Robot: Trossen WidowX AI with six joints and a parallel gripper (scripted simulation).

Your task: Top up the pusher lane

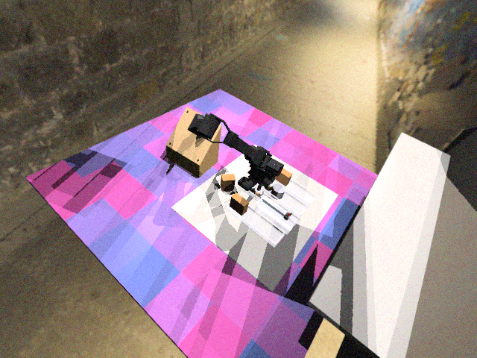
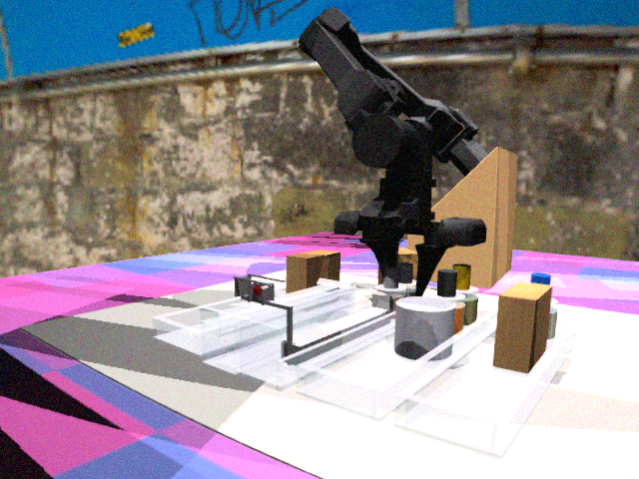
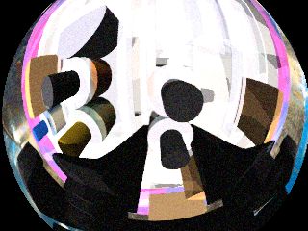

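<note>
My gripper tip is now 11 cm short of the grey cylinder and 6 cm to the right of it. The rest, counted from my gripper tip: red part: 21 cm ahead, 7 cm to the right, 4 cm above; then white slab: 51 cm ahead, 34 cm above, 8 cm to the right; then clear sprung lane: 14 cm ahead, 5 cm to the right, 1 cm below.
</note>
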